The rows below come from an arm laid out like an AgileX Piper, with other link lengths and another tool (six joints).
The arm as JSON. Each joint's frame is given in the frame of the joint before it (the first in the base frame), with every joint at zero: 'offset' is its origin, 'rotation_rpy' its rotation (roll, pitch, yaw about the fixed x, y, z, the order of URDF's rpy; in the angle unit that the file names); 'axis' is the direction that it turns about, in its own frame. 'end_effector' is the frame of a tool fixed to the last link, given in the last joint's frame.
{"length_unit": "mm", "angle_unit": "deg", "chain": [
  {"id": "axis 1", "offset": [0.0, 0.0, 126.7], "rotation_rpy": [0.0, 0.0, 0.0], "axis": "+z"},
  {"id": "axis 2", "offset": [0.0, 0.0, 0.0], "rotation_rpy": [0.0, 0.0, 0.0], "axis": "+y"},
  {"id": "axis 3", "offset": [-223.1, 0.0, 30.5], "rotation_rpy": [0.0, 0.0, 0.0], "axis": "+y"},
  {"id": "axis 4", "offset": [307.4, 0.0, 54.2], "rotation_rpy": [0.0, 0.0, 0.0], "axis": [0.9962, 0.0, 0.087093]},
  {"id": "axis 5", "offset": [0.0, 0.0, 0.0], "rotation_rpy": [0.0, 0.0, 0.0], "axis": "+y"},
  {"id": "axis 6", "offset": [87.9, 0.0, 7.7], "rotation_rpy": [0.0, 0.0, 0.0], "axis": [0.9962, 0.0, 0.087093]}
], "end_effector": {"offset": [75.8, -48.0, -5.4], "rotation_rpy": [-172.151, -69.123, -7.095]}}
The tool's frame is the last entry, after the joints.
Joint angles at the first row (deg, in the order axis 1, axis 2, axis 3, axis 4, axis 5, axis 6):
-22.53 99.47 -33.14 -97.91 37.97 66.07
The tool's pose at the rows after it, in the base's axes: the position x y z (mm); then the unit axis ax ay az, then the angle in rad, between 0 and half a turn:
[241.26 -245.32 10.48 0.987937 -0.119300 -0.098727 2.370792]
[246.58 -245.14 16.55 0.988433 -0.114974 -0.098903 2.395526]
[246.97 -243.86 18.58 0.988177 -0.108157 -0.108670 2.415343]
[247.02 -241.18 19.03 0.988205 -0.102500 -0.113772 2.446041]
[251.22 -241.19 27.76 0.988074 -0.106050 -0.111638 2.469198]
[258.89 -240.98 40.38 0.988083 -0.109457 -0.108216 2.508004]
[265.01 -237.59 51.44 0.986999 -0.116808 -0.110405 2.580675]
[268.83 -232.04 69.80 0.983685 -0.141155 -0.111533 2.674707]
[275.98 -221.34 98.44 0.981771 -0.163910 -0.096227 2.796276]
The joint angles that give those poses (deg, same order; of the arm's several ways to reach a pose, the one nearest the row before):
-22.53 98.93 -34.14 -95.19 36.47 62.70
-22.53 97.32 -35.06 -90.51 35.02 57.50
-22.53 96.23 -35.33 -86.05 34.36 52.42
-22.53 95.01 -35.33 -81.54 33.29 47.84
-22.53 93.28 -36.44 -75.83 33.06 42.39
-22.53 91.25 -38.62 -66.99 33.13 33.99
-22.53 89.34 -41.39 -54.39 34.34 23.26
-22.53 86.74 -45.09 -40.71 38.58 13.67
-22.53 83.06 -49.77 -27.01 44.30 5.41

